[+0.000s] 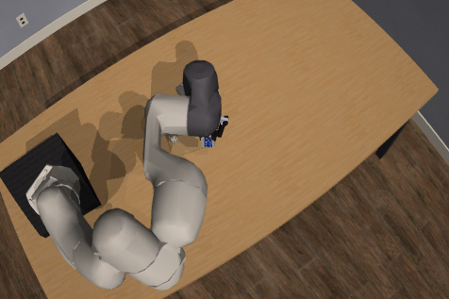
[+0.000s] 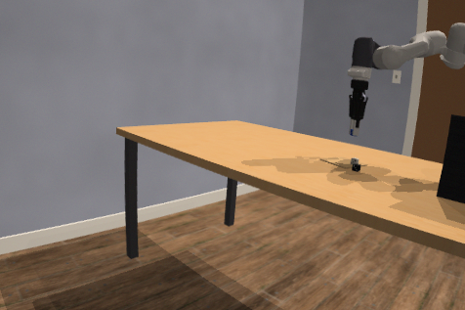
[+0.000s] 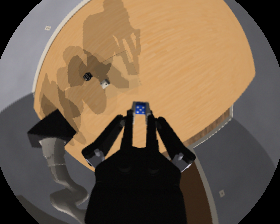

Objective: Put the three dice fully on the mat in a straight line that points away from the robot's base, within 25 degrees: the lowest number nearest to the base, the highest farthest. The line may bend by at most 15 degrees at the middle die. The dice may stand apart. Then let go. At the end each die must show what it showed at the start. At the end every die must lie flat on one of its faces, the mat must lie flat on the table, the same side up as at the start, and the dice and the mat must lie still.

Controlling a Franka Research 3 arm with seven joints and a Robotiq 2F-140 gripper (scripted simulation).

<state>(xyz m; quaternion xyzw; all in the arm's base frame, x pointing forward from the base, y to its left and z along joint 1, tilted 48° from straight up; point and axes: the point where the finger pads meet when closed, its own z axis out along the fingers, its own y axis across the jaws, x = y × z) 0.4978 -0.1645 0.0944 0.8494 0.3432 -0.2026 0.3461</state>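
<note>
The thin tan mat is 1 cm behind my hand, 12 cm to the left of it and 13 cm below it. Also, from my hand: white die: 6 cm behind, 13 cm to the left, 12 cm below; black die: 10 cm behind, 20 cm to the left, 12 cm below; blue die: 2 cm below.
</note>
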